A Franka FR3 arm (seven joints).
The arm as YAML. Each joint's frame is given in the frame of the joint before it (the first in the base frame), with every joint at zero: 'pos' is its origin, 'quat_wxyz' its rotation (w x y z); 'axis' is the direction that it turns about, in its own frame. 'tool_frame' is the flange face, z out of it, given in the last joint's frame.
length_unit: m
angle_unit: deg
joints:
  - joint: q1
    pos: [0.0, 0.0, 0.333]
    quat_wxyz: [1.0, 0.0, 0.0, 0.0]
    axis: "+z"
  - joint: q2
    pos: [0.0, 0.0, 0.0]
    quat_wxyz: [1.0, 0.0, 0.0, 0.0]
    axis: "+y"
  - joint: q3
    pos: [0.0, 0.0, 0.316]
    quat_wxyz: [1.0, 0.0, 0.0, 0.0]
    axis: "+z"
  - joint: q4
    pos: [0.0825, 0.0, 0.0]
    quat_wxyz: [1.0, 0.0, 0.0, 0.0]
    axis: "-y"
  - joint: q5
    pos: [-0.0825, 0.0, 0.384]
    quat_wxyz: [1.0, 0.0, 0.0, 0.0]
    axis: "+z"
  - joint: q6
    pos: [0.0, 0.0, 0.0]
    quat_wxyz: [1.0, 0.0, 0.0, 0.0]
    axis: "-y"
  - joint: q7
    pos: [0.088, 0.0, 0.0]
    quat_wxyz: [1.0, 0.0, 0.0, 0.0]
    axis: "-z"
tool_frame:
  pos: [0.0, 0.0, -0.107]
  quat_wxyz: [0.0, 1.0, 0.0, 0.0]
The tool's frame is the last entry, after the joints.
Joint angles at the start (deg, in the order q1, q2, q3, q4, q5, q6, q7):
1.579, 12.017, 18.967, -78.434, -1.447, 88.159, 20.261
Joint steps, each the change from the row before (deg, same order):
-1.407, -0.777, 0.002, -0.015, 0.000, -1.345, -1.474
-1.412, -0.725, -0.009, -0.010, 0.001, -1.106, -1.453
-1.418, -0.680, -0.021, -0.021, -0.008, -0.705, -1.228
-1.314, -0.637, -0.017, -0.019, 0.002, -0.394, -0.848
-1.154, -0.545, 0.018, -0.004, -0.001, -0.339, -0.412
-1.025, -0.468, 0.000, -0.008, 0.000, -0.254, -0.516
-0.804, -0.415, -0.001, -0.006, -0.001, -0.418, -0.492
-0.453, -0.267, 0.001, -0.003, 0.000, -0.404, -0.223
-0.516, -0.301, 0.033, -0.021, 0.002, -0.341, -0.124
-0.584, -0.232, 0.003, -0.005, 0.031, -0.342, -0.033
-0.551, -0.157, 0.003, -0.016, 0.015, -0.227, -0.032
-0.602, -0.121, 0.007, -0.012, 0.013, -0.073, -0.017
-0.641, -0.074, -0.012, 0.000, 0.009, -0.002, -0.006
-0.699, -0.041, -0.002, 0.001, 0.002, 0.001, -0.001
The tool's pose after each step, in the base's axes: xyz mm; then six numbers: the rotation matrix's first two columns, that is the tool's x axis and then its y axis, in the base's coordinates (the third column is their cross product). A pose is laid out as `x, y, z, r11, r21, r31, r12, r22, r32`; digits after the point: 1 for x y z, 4 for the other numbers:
579.9, 176.2, 605.8, 0.9988, 0.0012, -0.0499, 0.0000, -0.9997, -0.0233
578.6, 161.2, 611.4, 0.9985, 0.0022, -0.0553, 0.0012, -0.9998, -0.0185
577.8, 146.5, 617.0, 0.9985, -0.0013, -0.0551, -0.0021, -0.9999, -0.0154
577.1, 133.1, 622.6, 0.9987, -0.0096, -0.0508, -0.0103, -0.9999, -0.0137
576.2, 121.7, 627.4, 0.9987, -0.0222, -0.0470, -0.0228, -0.9997, -0.0119
575.4, 111.6, 631.6, 0.9986, -0.0310, -0.0431, -0.0315, -0.9994, -0.0106
574.0, 103.6, 635.0, 0.9984, -0.0364, -0.0430, -0.0368, -0.9993, -0.0085
572.6, 99.1, 637.0, 0.9982, -0.0404, -0.0452, -0.0407, -0.9991, -0.0066
571.2, 94.3, 639.2, 0.9978, -0.0466, -0.0461, -0.0469, -0.9989, -0.0049
570.2, 88.7, 640.9, 0.9973, -0.0560, -0.0481, -0.0563, -0.9984, -0.0037
569.8, 83.3, 642.0, 0.9967, -0.0650, -0.0496, -0.0652, -0.9979, -0.0027
569.8, 77.5, 642.9, 0.9960, -0.0750, -0.0489, -0.0752, -0.9972, -0.0024
570.3, 71.1, 643.6, 0.9951, -0.0862, -0.0477, -0.0864, -0.9963, -0.0024
570.9, 64.2, 644.0, 0.9940, -0.0984, -0.0470, -0.0986, -0.9951, -0.0024

